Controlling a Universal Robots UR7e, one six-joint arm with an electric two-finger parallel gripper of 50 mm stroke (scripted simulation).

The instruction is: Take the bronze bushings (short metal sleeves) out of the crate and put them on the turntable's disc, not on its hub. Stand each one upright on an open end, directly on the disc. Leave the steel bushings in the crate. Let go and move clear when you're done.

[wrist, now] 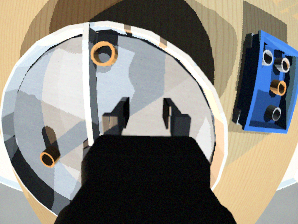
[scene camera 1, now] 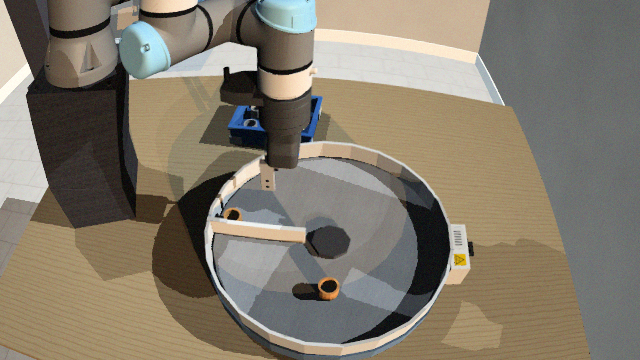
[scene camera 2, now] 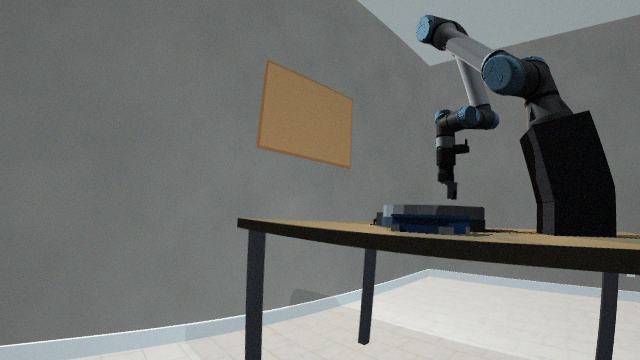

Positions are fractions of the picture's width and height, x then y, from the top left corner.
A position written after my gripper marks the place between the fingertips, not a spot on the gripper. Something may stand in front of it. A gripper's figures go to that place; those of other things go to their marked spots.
Labels:
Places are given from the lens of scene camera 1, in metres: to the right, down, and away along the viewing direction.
my gripper (scene camera 1: 0.42, 0.50): -0.08, 0.00, 0.70
grey turntable disc (scene camera 1: 0.61, 0.72): 0.11, 0.13, 0.67
blue crate (scene camera 1: 0.37, 0.37): -0.18, -0.10, 0.90
The marked spots on the blue crate and the grey turntable disc are 0.44 m apart.

